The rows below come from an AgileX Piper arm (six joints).
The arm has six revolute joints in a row. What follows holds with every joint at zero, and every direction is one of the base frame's.
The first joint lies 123 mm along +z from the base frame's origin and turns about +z.
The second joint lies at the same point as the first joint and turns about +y.
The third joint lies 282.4 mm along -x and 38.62 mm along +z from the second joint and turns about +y.
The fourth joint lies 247.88 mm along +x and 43.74 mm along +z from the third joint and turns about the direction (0.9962, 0, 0.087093).
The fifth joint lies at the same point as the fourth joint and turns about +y.
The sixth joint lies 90.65 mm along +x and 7.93 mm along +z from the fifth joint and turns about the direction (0.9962, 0, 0.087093).
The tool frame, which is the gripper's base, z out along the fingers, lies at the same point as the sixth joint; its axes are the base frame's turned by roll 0, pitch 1.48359 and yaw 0 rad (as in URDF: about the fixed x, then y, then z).
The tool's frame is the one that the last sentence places.
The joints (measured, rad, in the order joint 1, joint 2, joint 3, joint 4, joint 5, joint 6), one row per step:
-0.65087, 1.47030, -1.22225, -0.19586, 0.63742, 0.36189
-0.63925, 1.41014, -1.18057, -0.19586, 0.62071, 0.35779
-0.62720, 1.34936, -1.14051, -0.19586, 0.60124, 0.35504
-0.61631, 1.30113, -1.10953, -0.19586, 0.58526, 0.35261
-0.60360, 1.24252, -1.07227, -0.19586, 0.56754, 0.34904
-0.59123, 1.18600, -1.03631, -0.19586, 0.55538, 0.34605
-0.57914, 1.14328, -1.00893, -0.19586, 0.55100, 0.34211
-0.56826, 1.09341, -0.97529, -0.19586, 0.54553, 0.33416
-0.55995, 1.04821, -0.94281, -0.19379, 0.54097, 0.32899
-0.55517, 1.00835, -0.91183, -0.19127, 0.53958, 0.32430
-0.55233, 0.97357, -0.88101, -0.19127, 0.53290, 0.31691
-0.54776, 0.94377, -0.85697, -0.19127, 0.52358, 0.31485
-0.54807, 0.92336, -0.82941, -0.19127, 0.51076, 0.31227
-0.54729, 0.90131, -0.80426, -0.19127, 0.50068, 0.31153
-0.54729, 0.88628, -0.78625, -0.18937, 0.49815, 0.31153
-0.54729, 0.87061, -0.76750, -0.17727, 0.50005, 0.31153
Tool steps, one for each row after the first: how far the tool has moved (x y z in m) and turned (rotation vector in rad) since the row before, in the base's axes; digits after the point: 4 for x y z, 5 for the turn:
-0.0092, 0.0119, 0.0070, -0.02262, -0.02603, 0.01767
-0.0094, 0.0117, 0.0069, -0.02461, -0.03095, 0.01764
-0.0074, 0.0095, 0.0051, -0.02024, -0.02567, 0.01553
-0.0094, 0.0112, 0.0054, -0.02400, -0.03002, 0.01832
-0.0096, 0.0107, 0.0040, -0.01995, -0.02535, 0.01647
-0.0072, 0.0085, 0.0021, -0.01328, -0.01427, 0.01515
-0.0091, 0.0090, 0.0013, -0.01681, -0.01389, 0.01627
-0.0085, 0.0078, -0.0001, -0.01083, -0.01288, 0.01187
-0.0079, 0.0063, -0.0015, -0.00642, -0.00753, 0.00743
-0.0069, 0.0051, -0.0024, -0.01053, -0.00501, 0.00786
-0.0054, 0.0045, -0.0013, -0.00920, -0.01162, 0.00737
-0.0039, 0.0026, -0.0042, -0.00461, -0.00327, 0.00339
-0.0042, 0.0029, -0.0034, -0.00404, -0.00542, 0.00305
-0.0030, 0.0020, -0.0030, 0.00188, -0.00057, 0.00046
-0.0031, 0.0025, -0.0036, 0.01290, -0.00207, -0.00052

